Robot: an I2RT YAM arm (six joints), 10 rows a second.
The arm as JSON. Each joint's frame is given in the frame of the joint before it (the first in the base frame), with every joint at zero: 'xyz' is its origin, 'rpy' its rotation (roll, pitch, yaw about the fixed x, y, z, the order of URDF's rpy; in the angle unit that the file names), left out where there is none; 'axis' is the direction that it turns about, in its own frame. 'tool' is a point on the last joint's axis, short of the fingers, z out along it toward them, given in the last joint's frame.
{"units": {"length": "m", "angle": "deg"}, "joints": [
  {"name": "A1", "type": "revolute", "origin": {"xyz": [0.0, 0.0, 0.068]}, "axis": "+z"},
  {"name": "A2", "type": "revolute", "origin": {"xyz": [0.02, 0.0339, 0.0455]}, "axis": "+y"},
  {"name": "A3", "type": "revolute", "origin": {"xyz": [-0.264, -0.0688, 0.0]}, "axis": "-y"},
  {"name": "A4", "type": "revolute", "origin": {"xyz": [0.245, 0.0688, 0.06]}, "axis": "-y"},
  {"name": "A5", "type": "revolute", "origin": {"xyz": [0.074, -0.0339, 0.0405]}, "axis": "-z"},
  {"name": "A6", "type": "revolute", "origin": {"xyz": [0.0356, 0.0, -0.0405]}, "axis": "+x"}
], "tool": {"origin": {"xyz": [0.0, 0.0, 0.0], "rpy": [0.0, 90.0, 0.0]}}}
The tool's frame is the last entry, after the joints.
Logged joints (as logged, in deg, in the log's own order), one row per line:
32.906 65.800 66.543 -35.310 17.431 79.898
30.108 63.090 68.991 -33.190 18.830 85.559
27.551 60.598 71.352 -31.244 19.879 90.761
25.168 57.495 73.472 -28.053 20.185 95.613
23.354 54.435 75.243 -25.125 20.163 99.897
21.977 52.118 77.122 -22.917 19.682 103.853
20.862 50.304 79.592 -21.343 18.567 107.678
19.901 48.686 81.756 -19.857 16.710 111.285
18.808 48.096 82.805 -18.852 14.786 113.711
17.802 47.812 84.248 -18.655 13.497 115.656
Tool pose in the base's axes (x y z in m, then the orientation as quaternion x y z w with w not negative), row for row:
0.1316 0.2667 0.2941 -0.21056 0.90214 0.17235 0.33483
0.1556 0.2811 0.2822 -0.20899 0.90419 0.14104 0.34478
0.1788 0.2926 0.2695 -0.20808 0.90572 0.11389 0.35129
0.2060 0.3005 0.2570 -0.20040 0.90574 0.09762 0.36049
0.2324 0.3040 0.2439 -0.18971 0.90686 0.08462 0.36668
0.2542 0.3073 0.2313 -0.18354 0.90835 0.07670 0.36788
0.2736 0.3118 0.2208 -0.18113 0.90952 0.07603 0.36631
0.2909 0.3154 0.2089 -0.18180 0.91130 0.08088 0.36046
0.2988 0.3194 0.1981 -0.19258 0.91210 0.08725 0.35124
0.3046 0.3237 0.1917 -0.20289 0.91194 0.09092 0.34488
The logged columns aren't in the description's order. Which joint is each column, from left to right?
Columns, left to right: A6, A1, A3, A4, A5, A2.
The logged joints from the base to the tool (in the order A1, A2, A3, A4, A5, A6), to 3 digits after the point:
65.800 79.898 66.543 -35.310 17.431 32.906
63.090 85.559 68.991 -33.190 18.830 30.108
60.598 90.761 71.352 -31.244 19.879 27.551
57.495 95.613 73.472 -28.053 20.185 25.168
54.435 99.897 75.243 -25.125 20.163 23.354
52.118 103.853 77.122 -22.917 19.682 21.977
50.304 107.678 79.592 -21.343 18.567 20.862
48.686 111.285 81.756 -19.857 16.710 19.901
48.096 113.711 82.805 -18.852 14.786 18.808
47.812 115.656 84.248 -18.655 13.497 17.802

